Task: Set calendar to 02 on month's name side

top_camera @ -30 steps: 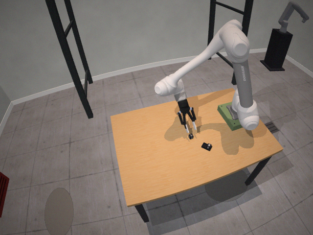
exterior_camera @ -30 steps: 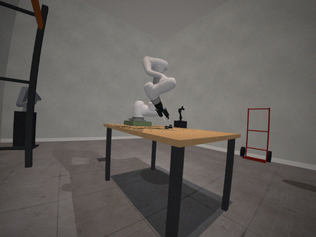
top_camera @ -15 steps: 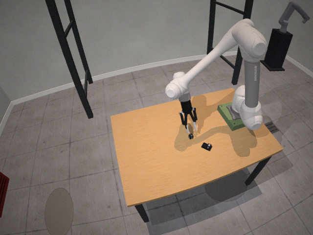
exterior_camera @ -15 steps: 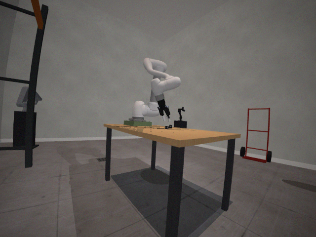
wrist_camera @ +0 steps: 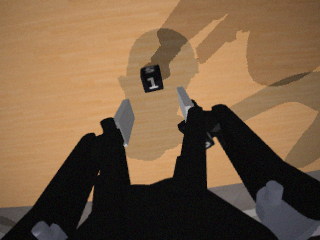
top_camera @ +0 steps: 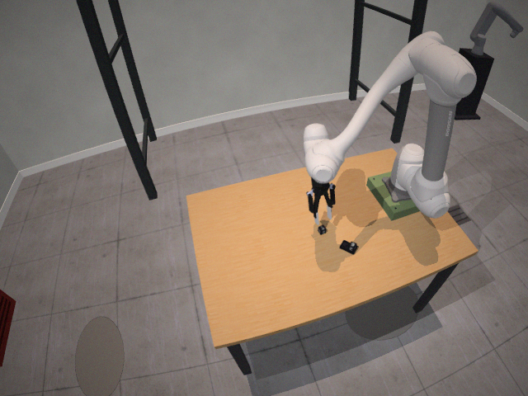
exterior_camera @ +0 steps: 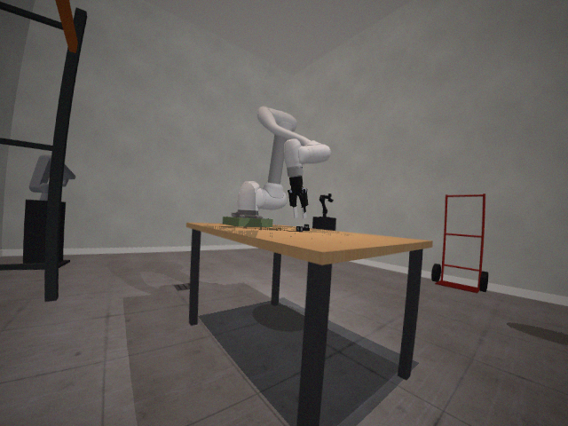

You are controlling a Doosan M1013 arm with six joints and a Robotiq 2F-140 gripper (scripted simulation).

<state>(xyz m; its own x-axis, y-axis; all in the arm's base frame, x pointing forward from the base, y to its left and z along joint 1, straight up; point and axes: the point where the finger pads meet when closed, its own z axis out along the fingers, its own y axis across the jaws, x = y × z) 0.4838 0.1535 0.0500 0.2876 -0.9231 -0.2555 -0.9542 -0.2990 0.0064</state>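
My gripper is now 100 mm above the black number cube and 10 mm to the right of it.
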